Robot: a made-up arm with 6 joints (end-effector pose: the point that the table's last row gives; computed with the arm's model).
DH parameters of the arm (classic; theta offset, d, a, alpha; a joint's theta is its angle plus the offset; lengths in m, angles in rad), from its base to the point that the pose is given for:
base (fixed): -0.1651 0 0.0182 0
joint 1: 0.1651 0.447 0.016 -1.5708
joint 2: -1.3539 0 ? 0
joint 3: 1.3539 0 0.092 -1.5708
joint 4: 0 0.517 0.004 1.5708
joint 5: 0 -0.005 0.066 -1.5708
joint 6: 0 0.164 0.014 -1.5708
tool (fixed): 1.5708 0.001 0 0
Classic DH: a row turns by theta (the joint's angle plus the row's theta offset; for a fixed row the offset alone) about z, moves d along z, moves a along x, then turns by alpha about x.
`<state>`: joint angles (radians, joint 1 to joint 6).
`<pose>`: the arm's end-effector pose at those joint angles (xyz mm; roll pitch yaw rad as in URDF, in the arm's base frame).
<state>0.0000 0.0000 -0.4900 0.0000 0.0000 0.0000</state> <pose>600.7 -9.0 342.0 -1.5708 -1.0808 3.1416</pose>
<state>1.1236 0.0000 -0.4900 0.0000 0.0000 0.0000</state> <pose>275.4 519.9 342.0 -1.5708 -1.0808 -2.0180</pose>
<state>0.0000 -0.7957 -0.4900 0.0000 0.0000 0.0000</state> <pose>505.6 -9.0 778.4 -1.5708 -0.2851 3.1416</pose>
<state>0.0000 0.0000 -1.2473 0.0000 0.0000 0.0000</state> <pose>826.6 -9.0 810.4 -1.5708 -0.3235 3.1416</pose>
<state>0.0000 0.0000 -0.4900 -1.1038 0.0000 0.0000</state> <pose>564.7 69.3 322.7 -0.4670 -1.0808 3.1416</pose>
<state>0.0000 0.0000 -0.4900 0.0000 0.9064 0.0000</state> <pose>459.8 -9.0 266.7 1.5708 -1.1544 0.0000</pose>
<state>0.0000 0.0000 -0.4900 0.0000 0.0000 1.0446</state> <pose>593.8 -20.6 338.3 -2.6154 -1.0808 3.1416</pose>
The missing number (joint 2, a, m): 0.4229
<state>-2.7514 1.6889 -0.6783 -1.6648 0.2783 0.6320</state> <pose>141.2 11.1 -148.9 2.4274 -0.5619 -2.4223</pose>
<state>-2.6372 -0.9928 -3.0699 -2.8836 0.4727 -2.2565</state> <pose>796.1 439.3 1079.2 0.4773 0.1892 -2.5186</pose>
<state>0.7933 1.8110 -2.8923 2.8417 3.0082 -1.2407</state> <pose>566.5 580.8 247.2 -0.6554 0.6165 0.7451</pose>
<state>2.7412 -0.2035 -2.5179 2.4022 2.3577 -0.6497</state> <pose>-33.7 -101.1 1374.5 -1.2311 -0.4487 2.1849</pose>
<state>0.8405 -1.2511 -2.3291 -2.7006 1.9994 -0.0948</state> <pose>-462.2 -647.1 1027.0 -1.7425 -0.8119 1.4399</pose>
